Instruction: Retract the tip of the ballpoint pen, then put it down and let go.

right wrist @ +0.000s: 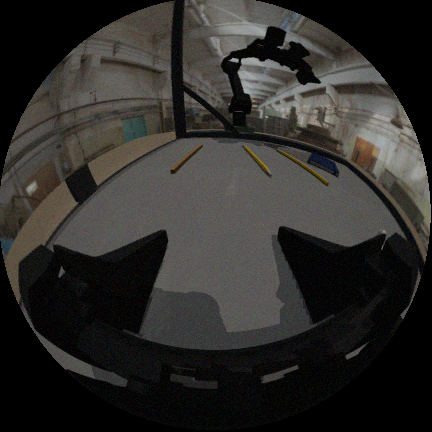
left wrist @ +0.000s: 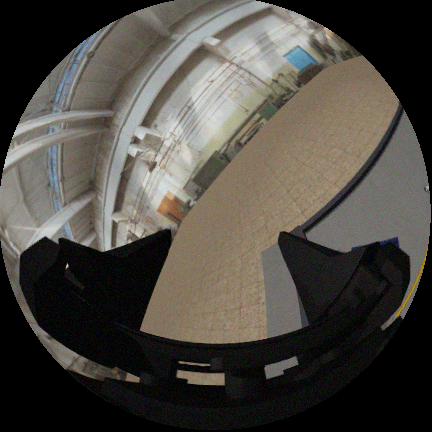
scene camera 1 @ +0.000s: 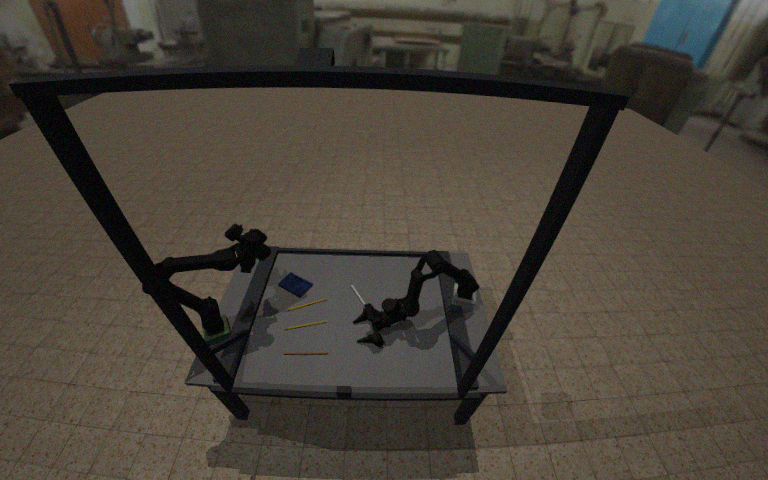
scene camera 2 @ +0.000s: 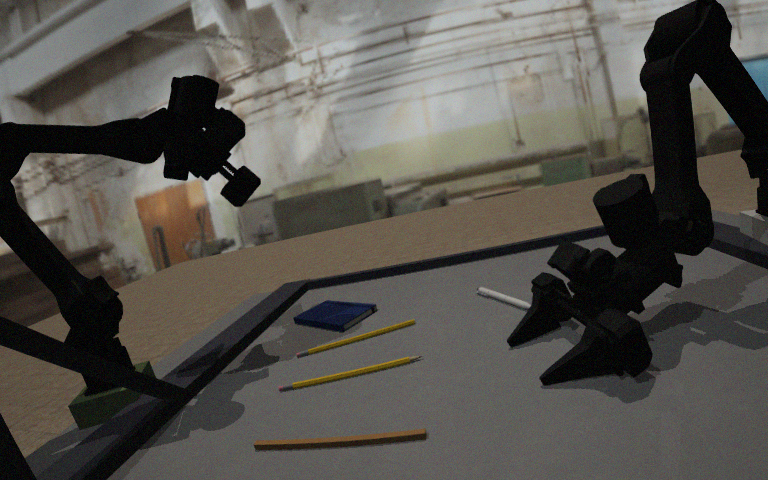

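Observation:
Open and holding nothing, the left gripper (scene camera 2: 225, 166), (right wrist: 315, 74), (left wrist: 226, 236) shares the scene with the right gripper (scene camera 2: 523, 361), (right wrist: 223, 234), (scene camera 1: 355, 332). A green object (scene camera 2: 87, 411) is visible too.

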